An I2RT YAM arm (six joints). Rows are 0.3 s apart.
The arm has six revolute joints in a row. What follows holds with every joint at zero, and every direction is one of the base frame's.
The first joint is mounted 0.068 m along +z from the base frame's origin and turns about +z.
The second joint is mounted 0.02 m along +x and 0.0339 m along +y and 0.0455 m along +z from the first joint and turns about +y.
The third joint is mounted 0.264 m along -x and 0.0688 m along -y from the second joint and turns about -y.
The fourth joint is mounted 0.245 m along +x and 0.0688 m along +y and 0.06 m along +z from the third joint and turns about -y.
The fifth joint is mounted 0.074 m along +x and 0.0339 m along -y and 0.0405 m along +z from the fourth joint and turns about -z.
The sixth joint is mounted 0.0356 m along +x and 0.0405 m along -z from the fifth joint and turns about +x.
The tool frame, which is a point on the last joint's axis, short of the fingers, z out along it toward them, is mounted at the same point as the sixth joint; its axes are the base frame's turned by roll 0, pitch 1.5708 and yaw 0 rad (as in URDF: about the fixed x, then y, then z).
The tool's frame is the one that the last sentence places.
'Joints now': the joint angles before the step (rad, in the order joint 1, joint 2, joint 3, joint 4, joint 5, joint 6). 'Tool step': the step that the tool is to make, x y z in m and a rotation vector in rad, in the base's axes. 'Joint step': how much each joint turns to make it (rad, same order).
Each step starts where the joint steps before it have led.
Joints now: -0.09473 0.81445 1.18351 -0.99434 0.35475 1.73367
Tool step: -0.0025 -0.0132 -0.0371 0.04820 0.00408 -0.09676
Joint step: -0.11076 -0.06593 -0.17154 0.08409 -0.03919 0.03126
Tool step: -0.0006 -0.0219 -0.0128 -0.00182 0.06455 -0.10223
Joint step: -0.16322 0.01986 -0.03619 0.01108 -0.03537 -0.05596
